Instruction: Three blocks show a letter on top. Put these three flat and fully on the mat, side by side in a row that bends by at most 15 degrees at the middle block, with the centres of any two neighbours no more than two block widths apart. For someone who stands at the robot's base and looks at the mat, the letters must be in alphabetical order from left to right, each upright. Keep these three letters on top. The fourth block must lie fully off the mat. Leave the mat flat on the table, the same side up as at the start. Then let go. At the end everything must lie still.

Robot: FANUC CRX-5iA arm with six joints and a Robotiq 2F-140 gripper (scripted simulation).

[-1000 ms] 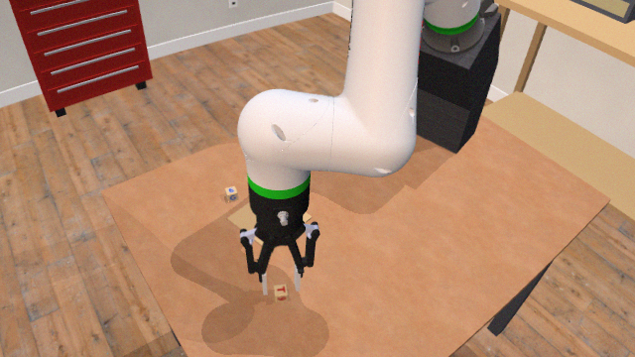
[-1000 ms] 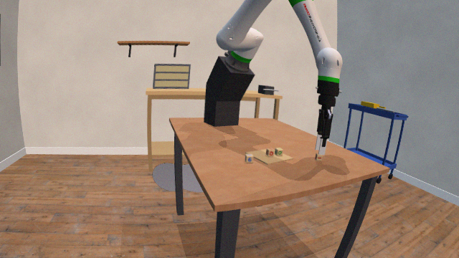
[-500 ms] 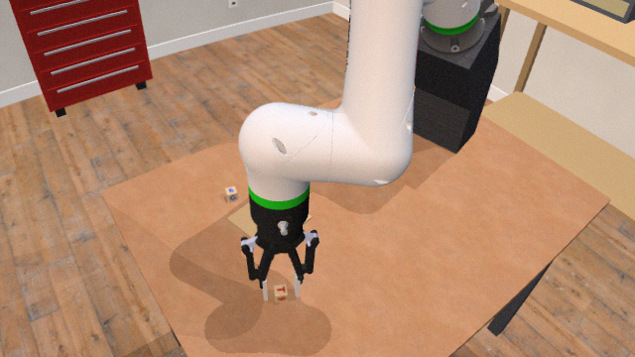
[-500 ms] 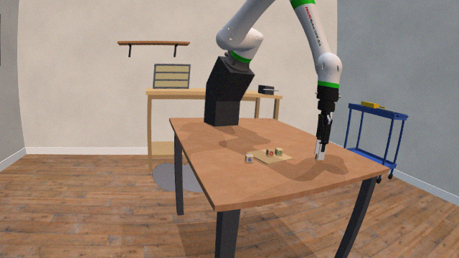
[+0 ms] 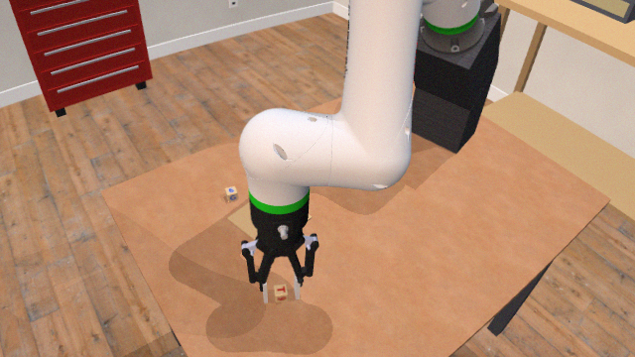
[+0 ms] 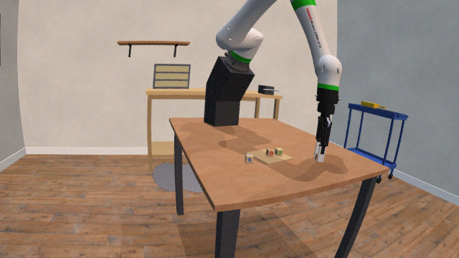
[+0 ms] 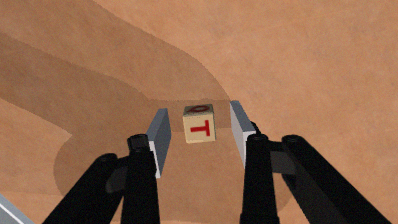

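Right now my hand is 9 cm past the tan mat, 19 cm to the left of it and 3 cm above it.
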